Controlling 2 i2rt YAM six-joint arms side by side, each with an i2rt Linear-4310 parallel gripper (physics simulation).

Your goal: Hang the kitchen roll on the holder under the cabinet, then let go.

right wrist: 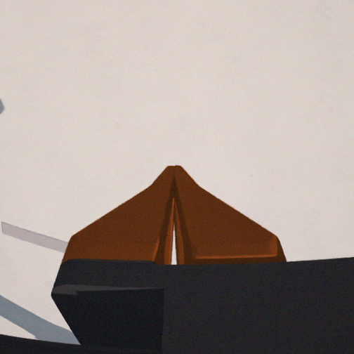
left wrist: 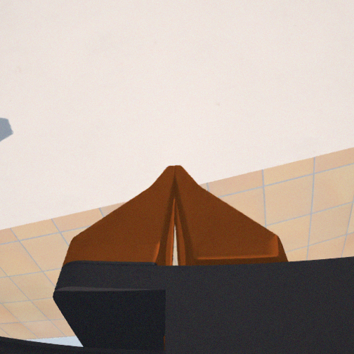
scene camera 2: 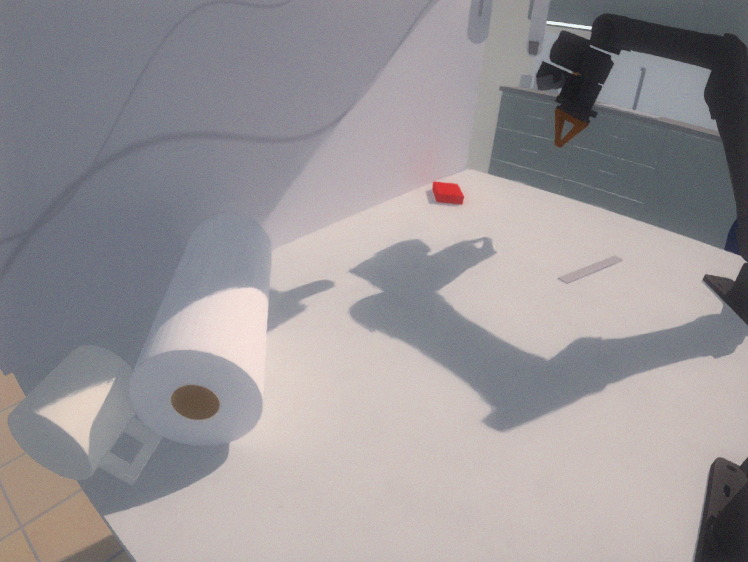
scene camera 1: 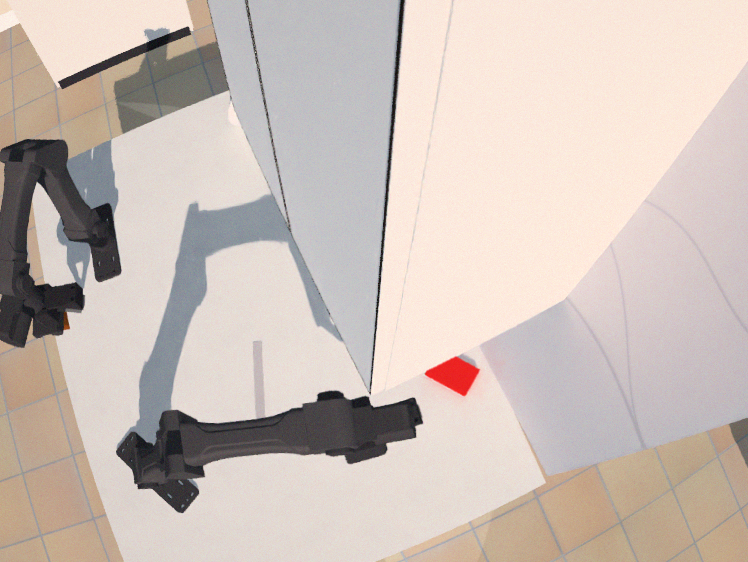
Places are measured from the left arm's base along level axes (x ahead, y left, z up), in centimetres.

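Pixels of known places: left gripper, fingertip midpoint: point(scene camera 1: 67, 328); right gripper, fingertip midpoint: point(scene camera 2: 557, 146); left arm's base, link origin: point(scene camera 2: 737, 551) point(scene camera 1: 103, 242); right arm's base, link origin: point(scene camera 2: 742, 306).
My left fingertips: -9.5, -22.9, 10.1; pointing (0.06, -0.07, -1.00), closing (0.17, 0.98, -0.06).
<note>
For each thing: its middle in the pictures, then the offset to it from my left fingertips, as dx, dy, dz. Level surfaces: height alone.
- white kitchen roll, body centre: point(scene camera 2: 216, 309) +62.0, +36.6, -4.5
- pale mug, body centre: point(scene camera 2: 90, 422) +57.2, +52.9, -6.7
- red block, body centre: point(scene camera 1: 452, 372) point(scene camera 2: 447, 192) +76.0, -32.3, -9.1
- thin pale strip, body centre: point(scene camera 2: 593, 268) point(scene camera 1: 259, 390) +37.4, -22.8, -10.0
- table, surface height: dz -10.1
The white kitchen roll point(scene camera 2: 208, 338), with a brown core hole, lies on its side beside the wall at the left in scene camera 2. The holder under the cabinet does not show; the cabinet point(scene camera 1: 513, 151) hides much of the table in scene camera 1. My left gripper point(scene camera 1: 67, 322) point(left wrist: 174, 176) is shut and empty above the table's left edge, away from the roll. My right gripper point(scene camera 2: 559, 145) point(right wrist: 173, 176) is shut and empty above the table, far beyond the roll in scene camera 2; its fingers are hidden in scene camera 1.
A pale mug point(scene camera 2: 66, 416) with a square handle is beside the roll's near end. A red block point(scene camera 1: 453, 375) point(scene camera 2: 448, 193) lies near the wall. A thin pale strip point(scene camera 1: 258, 377) point(scene camera 2: 590, 269) lies on the table point(scene camera 1: 241, 513) point(scene camera 2: 423, 483). The cabinet overhangs the table.
</note>
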